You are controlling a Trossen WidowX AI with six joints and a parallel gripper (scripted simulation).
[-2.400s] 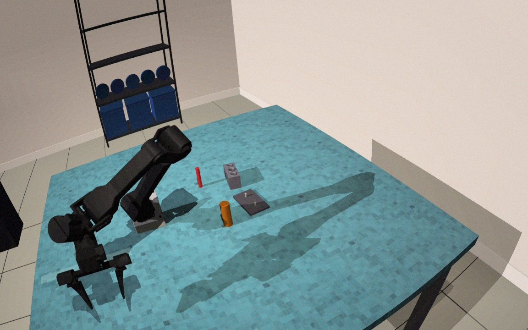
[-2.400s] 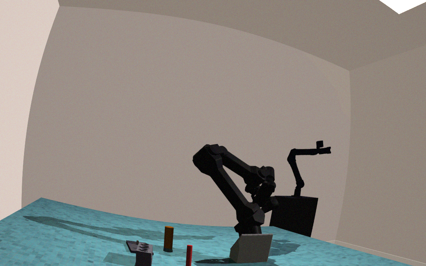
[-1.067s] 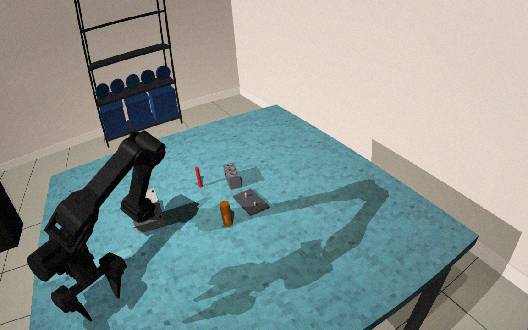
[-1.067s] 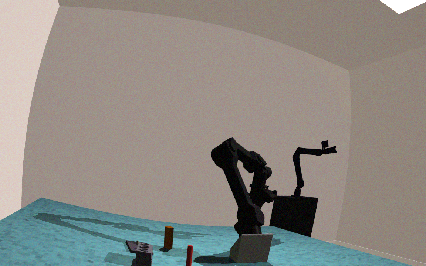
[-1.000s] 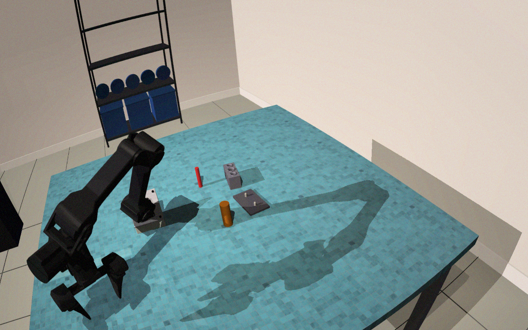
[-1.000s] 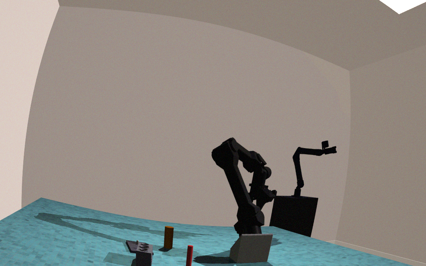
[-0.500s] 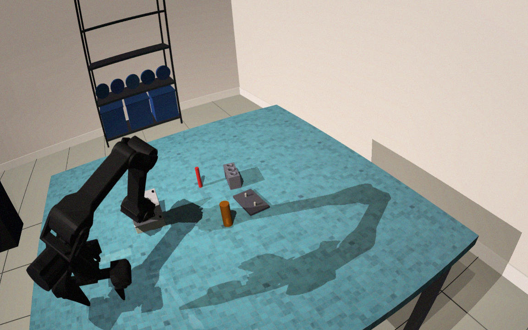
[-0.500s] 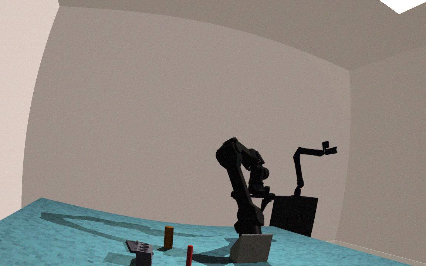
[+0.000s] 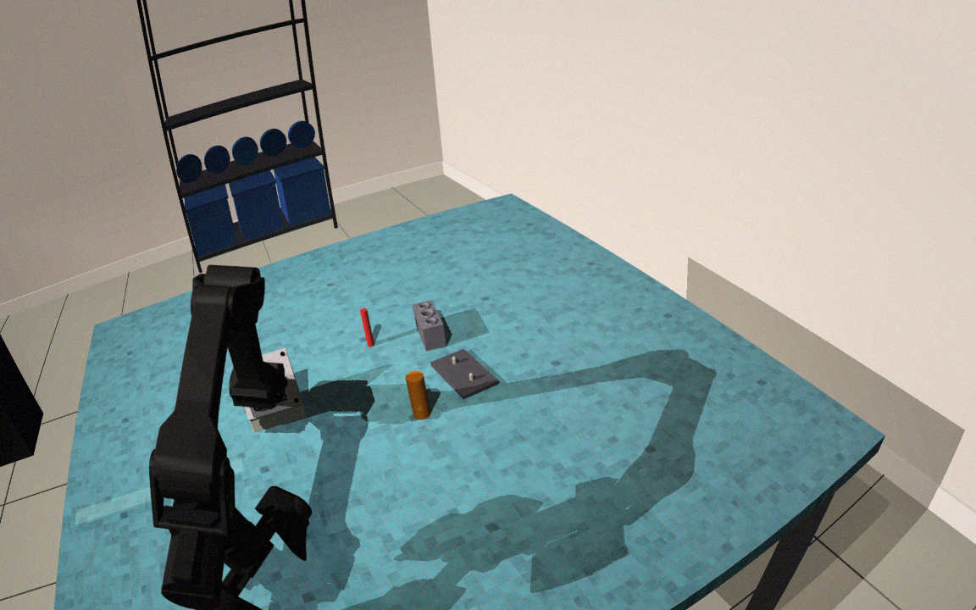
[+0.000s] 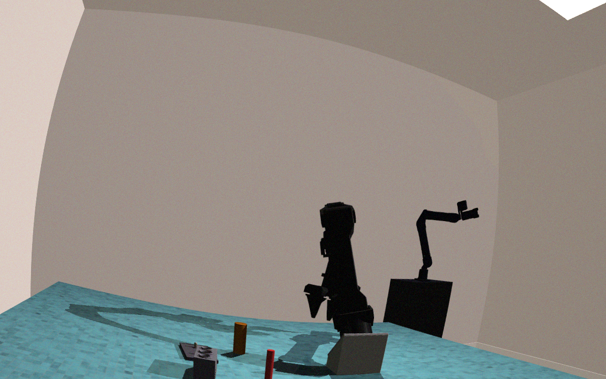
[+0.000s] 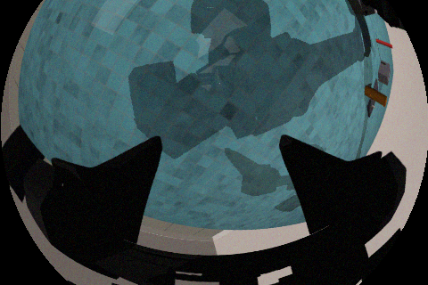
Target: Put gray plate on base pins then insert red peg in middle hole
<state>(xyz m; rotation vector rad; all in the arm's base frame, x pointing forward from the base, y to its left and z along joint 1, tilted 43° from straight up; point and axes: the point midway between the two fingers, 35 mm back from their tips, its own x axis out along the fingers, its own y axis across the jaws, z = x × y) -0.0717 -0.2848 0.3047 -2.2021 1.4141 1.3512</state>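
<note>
Right now the base is 410 mm ahead of my gripper tip, 350 mm to the left of it and 50 mm below it. From my gripper tip the other things lie so: gray plate 410 mm ahead, 490 mm to the left, 20 mm below; red peg 300 mm ahead, 530 mm to the left, 20 mm below; orange cylinder 310 mm ahead, 290 mm to the left, 20 mm below.
</note>
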